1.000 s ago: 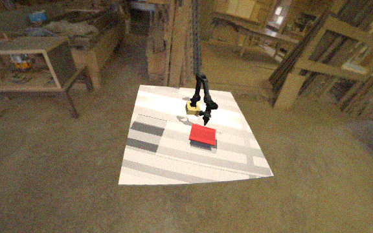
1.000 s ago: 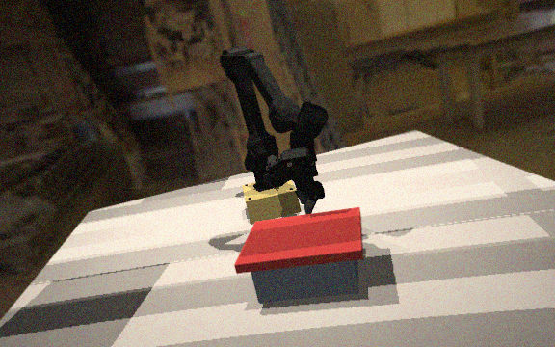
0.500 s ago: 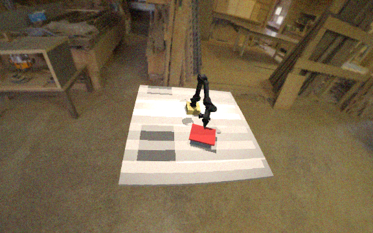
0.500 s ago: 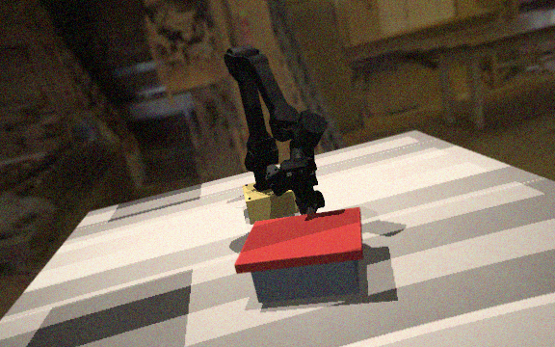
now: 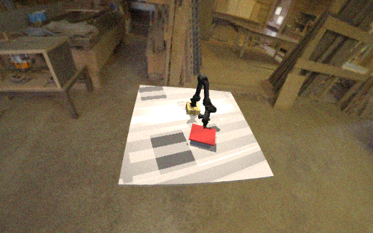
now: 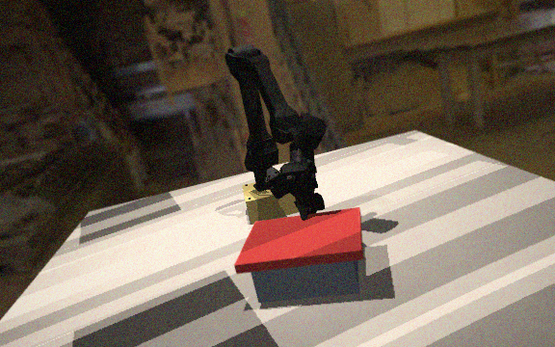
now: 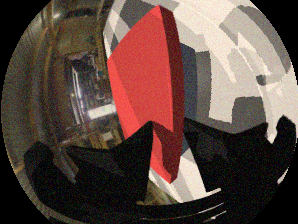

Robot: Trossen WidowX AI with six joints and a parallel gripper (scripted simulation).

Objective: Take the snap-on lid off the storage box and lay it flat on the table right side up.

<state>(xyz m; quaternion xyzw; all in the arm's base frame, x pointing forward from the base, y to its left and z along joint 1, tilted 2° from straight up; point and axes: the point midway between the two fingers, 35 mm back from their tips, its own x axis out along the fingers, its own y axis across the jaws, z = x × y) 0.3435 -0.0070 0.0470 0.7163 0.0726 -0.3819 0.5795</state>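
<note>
My gripper tip is now 70 mm short of the red lid, 30 mm to the left of it and 10 mm below it. From my gripper tip the other things lie so: blue storage box 70 mm ahead, 30 mm to the right, 40 mm below.
</note>
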